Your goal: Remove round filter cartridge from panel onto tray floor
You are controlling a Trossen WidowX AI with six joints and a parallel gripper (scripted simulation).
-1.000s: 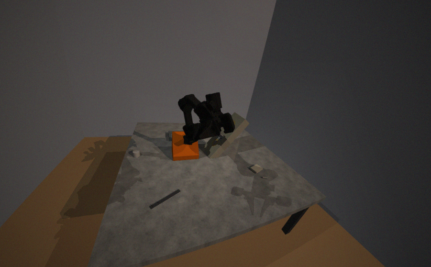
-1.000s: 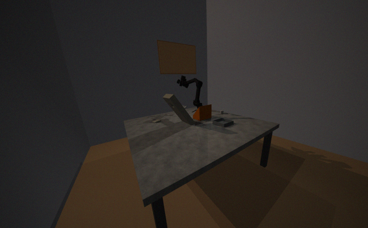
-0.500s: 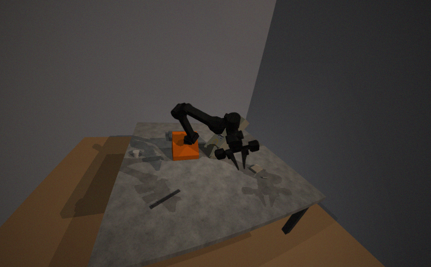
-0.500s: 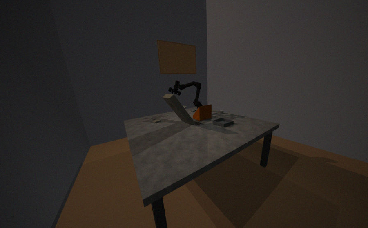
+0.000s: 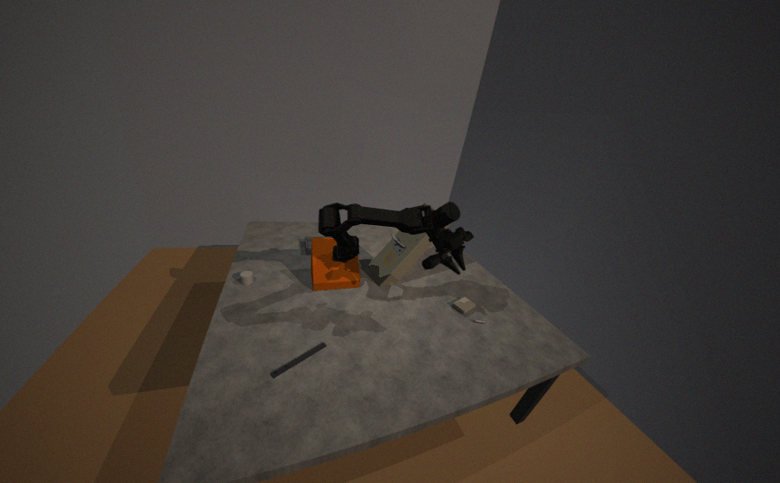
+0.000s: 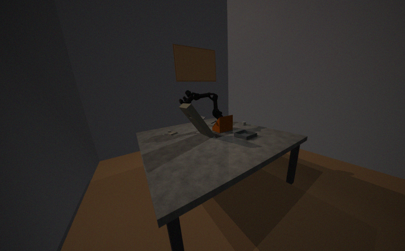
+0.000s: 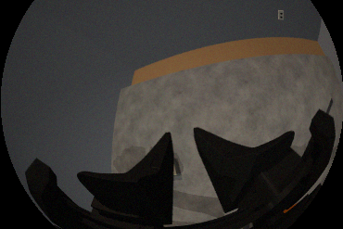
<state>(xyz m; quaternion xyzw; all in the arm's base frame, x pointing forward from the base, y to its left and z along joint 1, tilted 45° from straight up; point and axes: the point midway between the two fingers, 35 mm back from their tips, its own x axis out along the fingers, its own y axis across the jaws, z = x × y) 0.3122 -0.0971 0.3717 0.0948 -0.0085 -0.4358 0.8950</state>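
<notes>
Right now the round filter cartridge is 1 cm ahead of my gripper tip, 39 cm to the left of it and 1 cm below it. Also, from my gripper tip: pale pad 17 cm ahead, 12 cm to the left, 25 cm below; service panel 4 cm behind, 38 cm to the left, 8 cm below; small pin 19 cm ahead, 2 cm to the left, 25 cm below.
</notes>
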